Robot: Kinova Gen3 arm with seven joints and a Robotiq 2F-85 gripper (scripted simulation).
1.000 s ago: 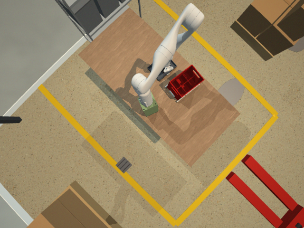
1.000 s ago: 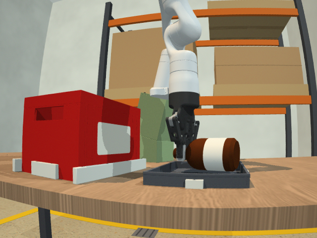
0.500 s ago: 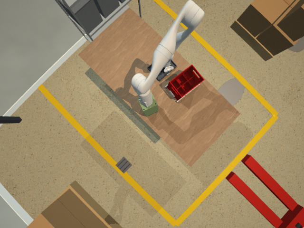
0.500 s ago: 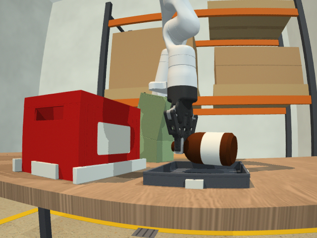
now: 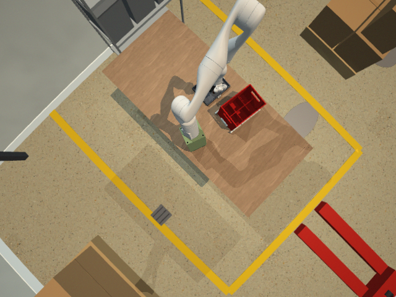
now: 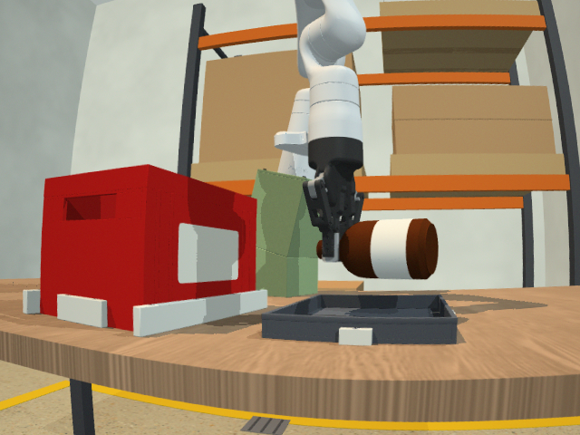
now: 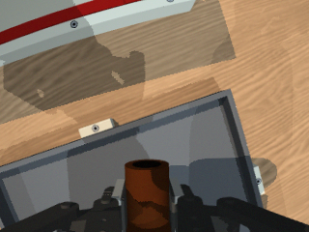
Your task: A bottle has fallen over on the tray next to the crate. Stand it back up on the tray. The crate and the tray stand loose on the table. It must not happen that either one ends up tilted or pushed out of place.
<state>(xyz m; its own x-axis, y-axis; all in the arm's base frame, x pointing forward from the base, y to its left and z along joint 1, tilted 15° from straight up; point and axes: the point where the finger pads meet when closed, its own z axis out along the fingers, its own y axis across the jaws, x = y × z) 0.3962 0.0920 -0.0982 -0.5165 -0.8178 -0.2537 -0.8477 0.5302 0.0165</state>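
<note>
The brown bottle lies 3 cm ahead of my hand and 4 cm to the left of it. Also, from my hand: red crate: 25 cm to the right, 1 cm below; dark grey tray: 4 cm ahead, 4 cm to the left, 8 cm below.
</note>
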